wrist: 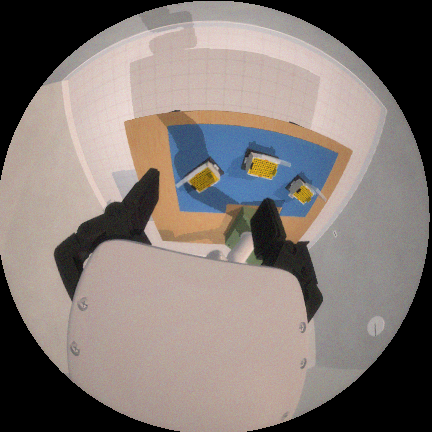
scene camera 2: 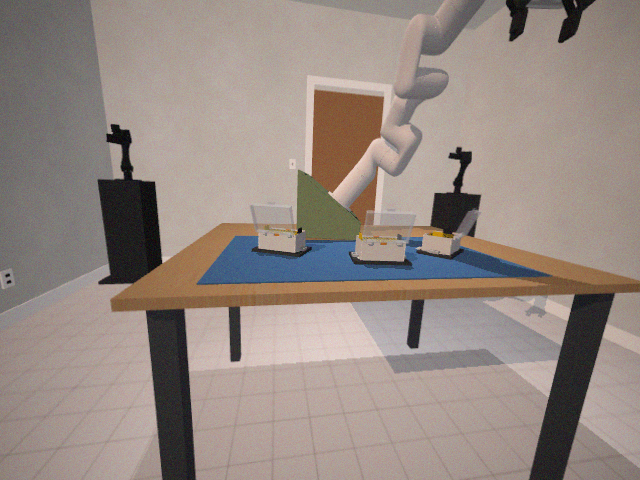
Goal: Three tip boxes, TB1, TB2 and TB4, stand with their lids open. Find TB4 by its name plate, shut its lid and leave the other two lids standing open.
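Places are measured from the arm's base along level axes (x left, y back, z up), in metres.
Pixels of known places: gripper, fingertip midpoint: [wrist: 209, 195] [scene camera 2: 540, 38]; arm's base at its link origin: [wrist: 249, 239] [scene camera 2: 338, 202].
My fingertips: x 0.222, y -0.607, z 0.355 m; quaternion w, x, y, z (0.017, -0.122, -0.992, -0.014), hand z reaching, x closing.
Ahead of a thing's pixels: the offset from my fingertips to its middle. "pt": to the spot under its first point. Level surfaces: height alone.
Three white tip boxes with clear lids standing open sit on dark bases. One box {dy +0.311, dx -0.469, dz -0.458 m} [scene camera 2: 279, 243] [wrist: 301, 192] is at the left in the scene view and at the right in the wrist view. The middle box {dy +0.198, dx -0.205, dz -0.458 m} [scene camera 2: 381, 252] [wrist: 261, 167] is nearest the scene camera. The third box {dy +0.272, dx +0.040, dz -0.458 m} [scene camera 2: 439, 245] [wrist: 204, 178] is at the right in the scene view and at the left in the wrist view; its lid {pt dy +0.165, dx +0.049, dz -0.380 m} [scene camera 2: 467, 223] leans to the right in the scene view. Yellow racks show inside. No name plate is readable, so TB4 cannot be told. My gripper [scene camera 2: 539, 39] [wrist: 209, 195] is open and empty, high above the table.
The boxes stand on a blue mat {dz -0.491 m} [scene camera 2: 232, 268] [wrist: 225, 140] on a wooden table {dz -0.494 m} [scene camera 2: 170, 279] [wrist: 150, 150]. A green wedge [scene camera 2: 320, 211] [wrist: 237, 230] stands by the arm's base at the table's back. Black pedestals [scene camera 2: 124, 227] [scene camera 2: 444, 206] stand behind the table on both sides.
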